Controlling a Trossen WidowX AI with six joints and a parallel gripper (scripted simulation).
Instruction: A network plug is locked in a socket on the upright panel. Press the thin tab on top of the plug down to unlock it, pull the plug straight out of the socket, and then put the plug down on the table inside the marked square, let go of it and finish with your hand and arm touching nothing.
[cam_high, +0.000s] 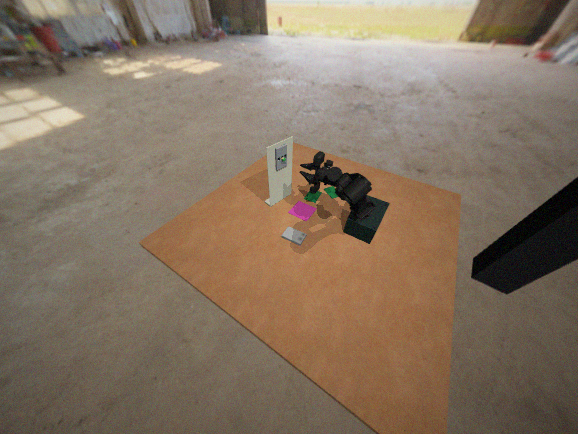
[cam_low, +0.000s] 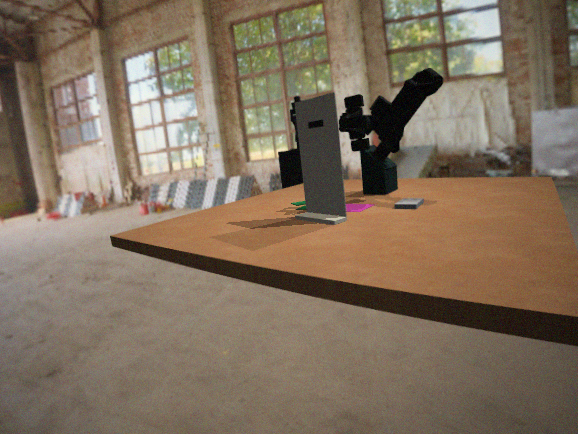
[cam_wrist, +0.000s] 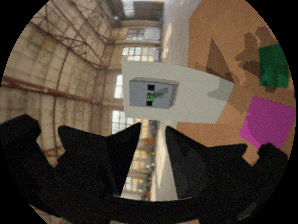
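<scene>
Now: the plug 12 cm ahead of my gripper tip and 2 cm to the right of it. From my gripper tip the other things lie so: upright panel: 14 cm ahead, 11 cm below, 2 cm to the right; grey plate: 27 cm below, 16 cm to the left, 9 cm behind; magenta square: 28 cm below, 2 cm to the right, 2 cm behind.
</scene>
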